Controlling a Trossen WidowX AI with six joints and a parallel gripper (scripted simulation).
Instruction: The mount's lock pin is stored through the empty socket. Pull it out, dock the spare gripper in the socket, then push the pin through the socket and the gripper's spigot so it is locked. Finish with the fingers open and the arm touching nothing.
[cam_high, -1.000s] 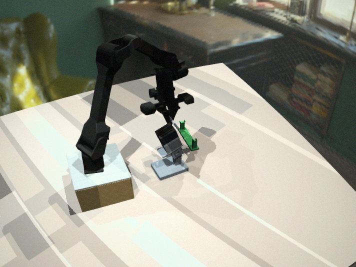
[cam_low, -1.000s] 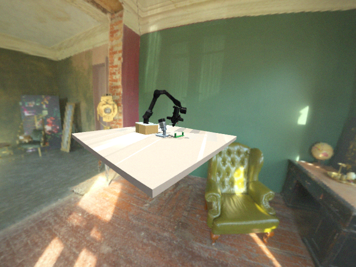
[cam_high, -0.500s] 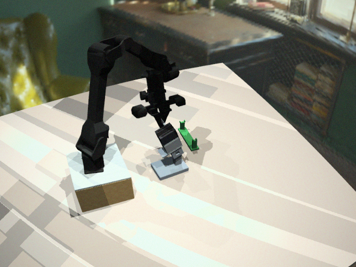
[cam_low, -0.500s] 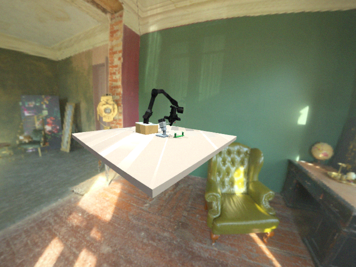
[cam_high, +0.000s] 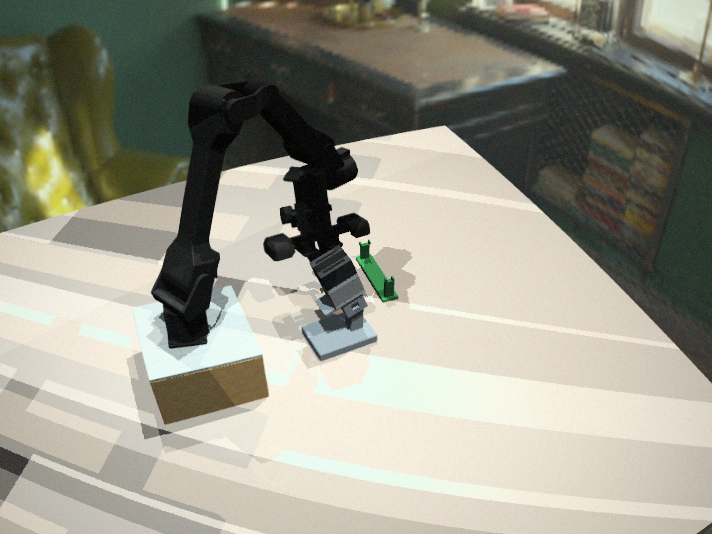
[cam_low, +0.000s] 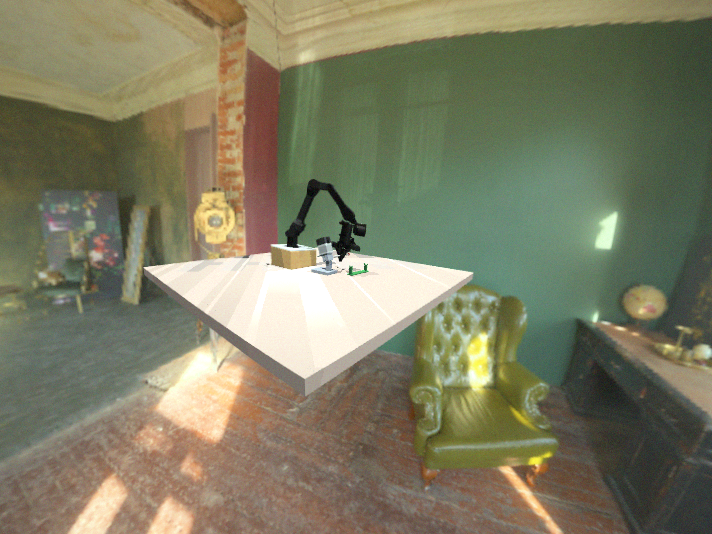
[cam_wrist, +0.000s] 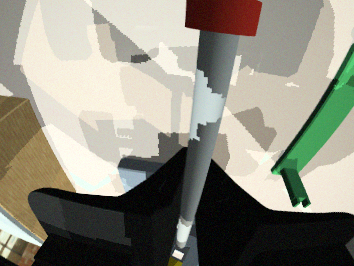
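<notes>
The grey mount lies 11 cm to the right of my gripper tip, 1 cm ahead of it and 1 cm above it. From my gripper tip the other things lie so: spare gripper 11 cm to the right, 8 cm above, 1 cm ahead; then green rack 11 cm ahead, 3 cm to the left, 2 cm below.
</notes>
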